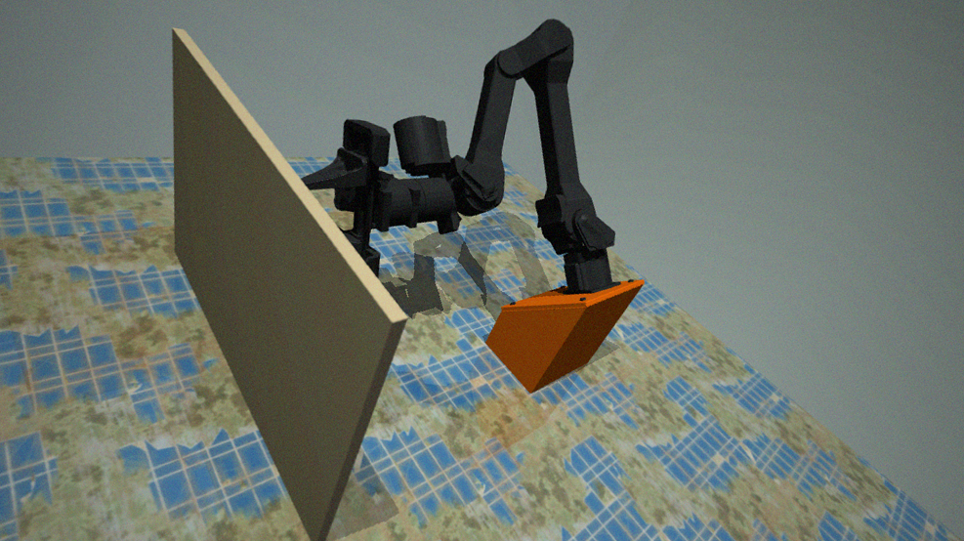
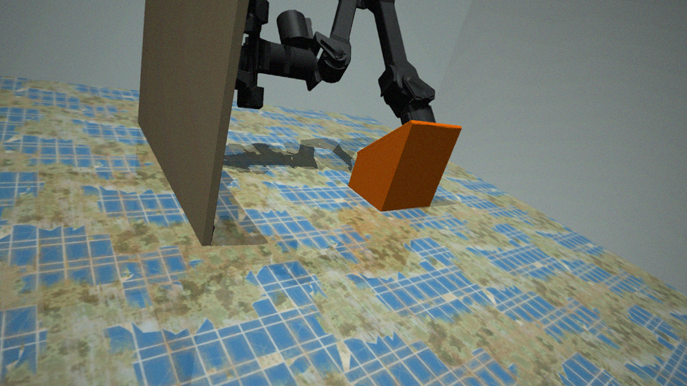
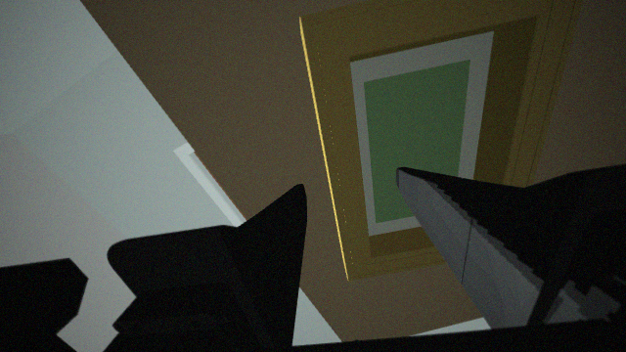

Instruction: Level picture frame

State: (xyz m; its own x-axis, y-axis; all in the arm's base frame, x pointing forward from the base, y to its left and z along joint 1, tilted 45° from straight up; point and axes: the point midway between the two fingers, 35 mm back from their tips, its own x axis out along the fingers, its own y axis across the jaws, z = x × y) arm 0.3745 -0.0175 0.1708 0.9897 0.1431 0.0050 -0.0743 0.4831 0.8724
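The picture frame lies 30 mm ahead of my gripper tip, 20 mm to the left of it and 50 mm below it. From my gripper tip the other things lie so: wall panel 40 mm ahead, 20 mm to the left, 60 mm below.
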